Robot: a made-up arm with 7 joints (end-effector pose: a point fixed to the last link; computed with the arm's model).
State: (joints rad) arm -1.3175 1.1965 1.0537 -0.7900 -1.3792 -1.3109 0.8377
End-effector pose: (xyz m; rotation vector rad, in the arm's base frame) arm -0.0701 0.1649 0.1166 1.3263 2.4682 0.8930
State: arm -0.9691 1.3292 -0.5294 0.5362 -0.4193 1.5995 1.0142
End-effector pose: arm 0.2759 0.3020 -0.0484 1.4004 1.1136 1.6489
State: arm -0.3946 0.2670 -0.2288 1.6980 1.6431 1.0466 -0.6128
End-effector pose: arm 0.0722 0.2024 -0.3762 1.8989 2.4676 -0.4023
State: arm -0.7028 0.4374 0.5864 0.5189 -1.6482 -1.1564 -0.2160
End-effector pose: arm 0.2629 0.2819 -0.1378 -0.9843 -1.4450 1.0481
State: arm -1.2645 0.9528 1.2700 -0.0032 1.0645 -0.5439 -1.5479
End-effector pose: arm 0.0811 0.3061 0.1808 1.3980 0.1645 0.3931
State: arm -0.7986 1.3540 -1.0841 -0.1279 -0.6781 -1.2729 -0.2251
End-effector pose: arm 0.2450 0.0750 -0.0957 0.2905 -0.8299 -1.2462
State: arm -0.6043 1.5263 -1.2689 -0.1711 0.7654 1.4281 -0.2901
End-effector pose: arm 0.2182 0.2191 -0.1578 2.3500 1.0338 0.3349
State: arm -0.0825 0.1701 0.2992 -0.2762 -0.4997 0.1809 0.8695
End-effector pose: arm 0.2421 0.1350 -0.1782 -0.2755 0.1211 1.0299
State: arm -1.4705 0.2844 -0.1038 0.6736 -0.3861 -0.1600 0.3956
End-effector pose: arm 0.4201 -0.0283 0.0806 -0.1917 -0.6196 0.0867
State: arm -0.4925 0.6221 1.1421 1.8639 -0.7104 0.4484 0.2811
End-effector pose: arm 0.0958 0.2018 -0.3851 -1.4099 1.2880 1.2962
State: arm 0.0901 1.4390 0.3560 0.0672 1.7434 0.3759 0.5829
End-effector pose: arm 0.2579 0.2751 0.0097 -2.8377 0.6599 -0.5034
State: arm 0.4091 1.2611 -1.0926 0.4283 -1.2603 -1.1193 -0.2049
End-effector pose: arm -0.0431 0.2597 -0.2776 0.1145 0.6960 -0.2345
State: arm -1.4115 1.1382 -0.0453 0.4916 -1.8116 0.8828 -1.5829
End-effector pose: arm 0.3346 0.1653 0.1573 -0.5501 -0.5326 -2.1117
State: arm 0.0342 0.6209 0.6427 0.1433 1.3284 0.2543 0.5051
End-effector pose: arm 0.1679 0.3305 -0.1496 2.0930 0.2844 0.9498
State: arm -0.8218 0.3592 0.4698 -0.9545 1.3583 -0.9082 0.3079
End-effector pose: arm 0.1516 0.0293 0.0878 1.7812 -2.1033 0.7326
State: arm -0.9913 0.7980 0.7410 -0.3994 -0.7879 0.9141 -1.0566
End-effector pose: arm 0.2220 0.1910 0.1500 0.2297 -0.5644 -1.0145
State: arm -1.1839 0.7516 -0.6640 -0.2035 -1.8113 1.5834 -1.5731
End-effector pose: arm 0.2492 -0.0572 -0.0553 0.9458 -1.4721 2.5511
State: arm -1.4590 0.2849 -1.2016 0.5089 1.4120 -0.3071 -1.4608
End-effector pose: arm 0.3278 -0.1924 -0.1077 -2.7385 -0.5259 0.8834
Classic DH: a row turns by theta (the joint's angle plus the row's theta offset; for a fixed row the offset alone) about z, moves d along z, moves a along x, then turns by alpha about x. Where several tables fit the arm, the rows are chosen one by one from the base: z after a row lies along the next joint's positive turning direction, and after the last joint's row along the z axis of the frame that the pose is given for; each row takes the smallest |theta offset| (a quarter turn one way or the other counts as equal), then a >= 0, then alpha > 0; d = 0 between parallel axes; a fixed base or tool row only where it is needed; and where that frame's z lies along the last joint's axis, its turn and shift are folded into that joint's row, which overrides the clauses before.
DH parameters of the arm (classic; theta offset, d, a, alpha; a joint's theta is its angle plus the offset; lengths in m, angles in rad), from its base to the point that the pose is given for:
base (fixed): -0.071 0 0 -1.3004
joint 1: -1.3111 0.0328 -0.012 -1.5708
joint 2: 1.2915 0 -0.0041 1.5708
joint 3: 1.5708 -0.1919 0.0242 -1.5708
joint 4: 1.5708 0.0029 0.0152 1.5708
joint 5: 0 0.1838 0 -1.5708
joint 6: -1.5708 0 0.0726 1.5708
joint 7: 0 0 0 0

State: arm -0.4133 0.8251 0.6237 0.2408 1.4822 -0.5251 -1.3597
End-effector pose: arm 0.2753 0.2858 -0.0522 1.7198 1.4155 -0.6231
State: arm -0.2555 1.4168 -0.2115 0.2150 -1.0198 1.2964 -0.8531
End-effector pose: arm 0.2153 0.2871 -0.1445 -0.3377 1.5374 -0.3406
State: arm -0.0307 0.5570 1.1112 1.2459 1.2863 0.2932 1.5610
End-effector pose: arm -0.0520 0.3434 -0.3235 2.2346 0.8193 1.4340
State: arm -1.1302 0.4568 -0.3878 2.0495 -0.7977 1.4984 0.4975
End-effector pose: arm 0.1843 0.1639 -0.2791 0.0448 2.5205 0.8099
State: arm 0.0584 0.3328 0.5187 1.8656 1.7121 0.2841 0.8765
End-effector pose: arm -0.1883 0.1685 -0.3724 1.7321 1.4561 -0.5918
